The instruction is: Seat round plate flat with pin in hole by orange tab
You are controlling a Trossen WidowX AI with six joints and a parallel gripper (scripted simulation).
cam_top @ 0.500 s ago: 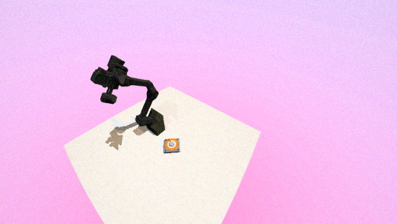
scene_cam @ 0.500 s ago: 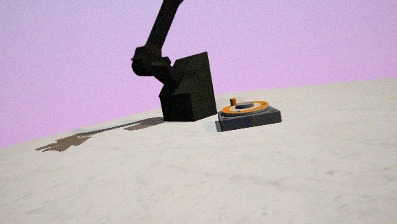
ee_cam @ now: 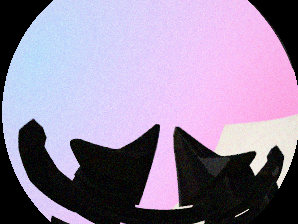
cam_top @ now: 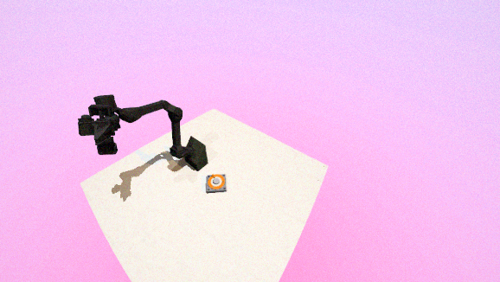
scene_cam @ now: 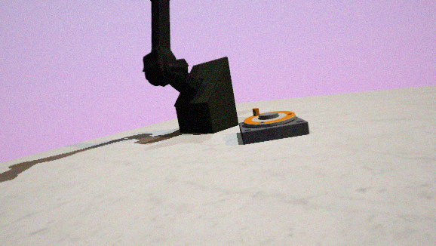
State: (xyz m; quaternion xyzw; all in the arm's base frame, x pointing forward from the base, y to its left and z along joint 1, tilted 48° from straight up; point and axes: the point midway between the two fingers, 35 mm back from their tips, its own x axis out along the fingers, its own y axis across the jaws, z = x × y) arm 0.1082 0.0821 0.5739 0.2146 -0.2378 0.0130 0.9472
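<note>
Now: gripper tip 540 mm above the square base, 380 mm to the right of it and 100 mm short of it.
</note>
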